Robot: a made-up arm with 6 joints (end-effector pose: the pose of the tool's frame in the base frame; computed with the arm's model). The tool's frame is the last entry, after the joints.
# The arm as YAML. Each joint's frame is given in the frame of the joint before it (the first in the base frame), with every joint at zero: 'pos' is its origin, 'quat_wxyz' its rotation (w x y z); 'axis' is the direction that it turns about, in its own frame. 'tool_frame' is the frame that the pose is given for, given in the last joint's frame.
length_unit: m
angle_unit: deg
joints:
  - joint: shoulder
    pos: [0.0, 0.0, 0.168]
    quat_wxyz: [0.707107, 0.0, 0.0, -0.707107]
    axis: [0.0, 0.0, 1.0]
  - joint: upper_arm
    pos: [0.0, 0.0, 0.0]
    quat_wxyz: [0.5, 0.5, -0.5, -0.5]
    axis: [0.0, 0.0, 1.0]
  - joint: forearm
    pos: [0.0, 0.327, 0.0]
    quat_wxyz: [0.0, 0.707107, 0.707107, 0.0]
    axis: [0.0, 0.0, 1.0]
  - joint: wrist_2
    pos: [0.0, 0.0, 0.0]
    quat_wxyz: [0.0, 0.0, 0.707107, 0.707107]
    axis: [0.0, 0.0, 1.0]
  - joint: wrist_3
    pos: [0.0, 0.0, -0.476]
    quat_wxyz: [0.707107, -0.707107, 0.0, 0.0]
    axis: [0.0, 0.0, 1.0]
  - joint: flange
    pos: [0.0, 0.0, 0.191]
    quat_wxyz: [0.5, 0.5, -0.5, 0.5]
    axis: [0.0, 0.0, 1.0]
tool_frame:
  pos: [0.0, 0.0, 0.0]
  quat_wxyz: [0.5, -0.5, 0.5, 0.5]
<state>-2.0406 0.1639 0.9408 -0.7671 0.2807 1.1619</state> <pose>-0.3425 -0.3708 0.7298 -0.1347 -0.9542 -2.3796</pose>
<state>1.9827 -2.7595 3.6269 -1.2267 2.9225 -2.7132</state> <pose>-0.0891 0.3649 -0.2652 -1.6416 0.0276 -0.9528</pose>
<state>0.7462 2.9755 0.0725 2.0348 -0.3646 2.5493</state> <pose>-0.3283 -0.1871 -0.4330 -1.3334 0.3853 -2.0441</pose>
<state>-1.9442 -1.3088 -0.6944 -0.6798 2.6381 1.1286</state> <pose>-0.1902 -0.0783 0.4290 1.4614 0.1996 1.5120</pose>
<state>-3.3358 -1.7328 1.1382 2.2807 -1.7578 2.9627</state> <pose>0.7807 -0.2804 0.1029 -1.5889 0.7299 1.3873</pose>
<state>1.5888 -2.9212 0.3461 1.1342 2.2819 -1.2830</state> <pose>0.0902 -0.5205 -0.3825 2.4645 0.2383 2.3734</pose>
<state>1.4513 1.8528 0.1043 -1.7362 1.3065 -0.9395</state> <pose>-0.0259 0.0479 -0.3582 0.7594 0.2311 -0.3292</pose>
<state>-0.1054 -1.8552 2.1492 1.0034 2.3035 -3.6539</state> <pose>-0.5091 -0.0494 -0.3901 -2.0275 -0.2509 0.5984</pose>
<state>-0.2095 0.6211 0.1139 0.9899 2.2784 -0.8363</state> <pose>0.6472 -0.2448 0.3423 -0.6562 -0.7481 1.8835</pose>
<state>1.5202 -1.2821 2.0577 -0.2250 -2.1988 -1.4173</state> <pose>0.1461 -0.7969 0.2091 0.9192 -1.0953 1.9256</pose>
